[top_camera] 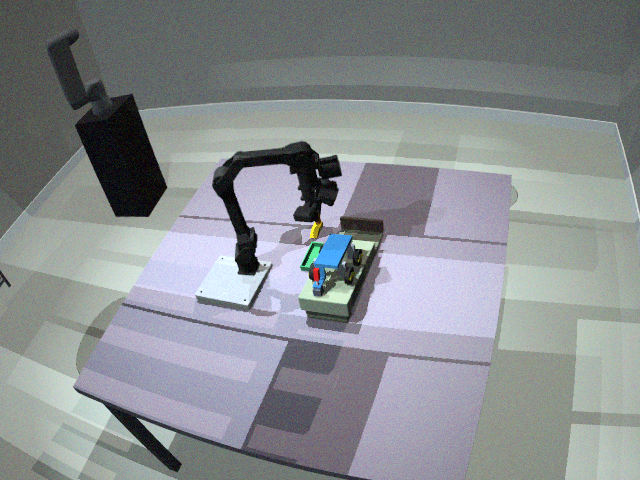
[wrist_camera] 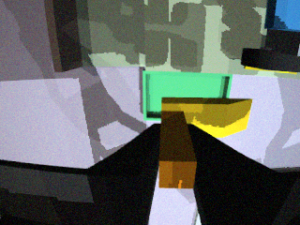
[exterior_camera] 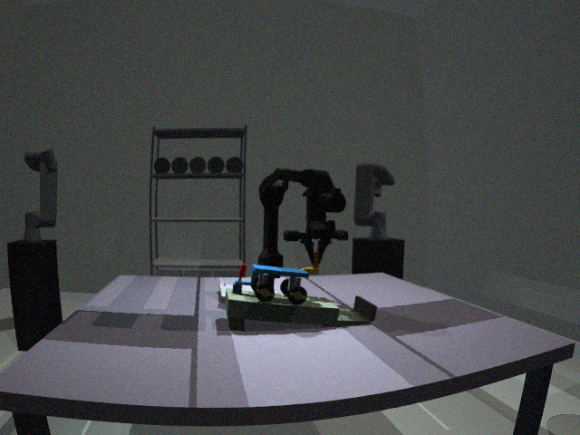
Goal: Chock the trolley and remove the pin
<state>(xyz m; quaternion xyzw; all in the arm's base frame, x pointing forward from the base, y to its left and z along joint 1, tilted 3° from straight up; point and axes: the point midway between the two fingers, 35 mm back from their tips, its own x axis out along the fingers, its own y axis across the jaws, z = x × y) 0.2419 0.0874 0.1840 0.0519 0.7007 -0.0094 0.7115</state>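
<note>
The stop pin is 50 mm ahead of my gripper tip, 240 mm to the right of it and 20 mm below it. Also, from my gripper tip: yellow chock (20 mm to the right, 10 mm below); then green tray (30 mm behind, 20 mm to the right, 160 mm below); then blue trolley (80 mm ahead, 140 mm to the right, 40 mm below).
</note>
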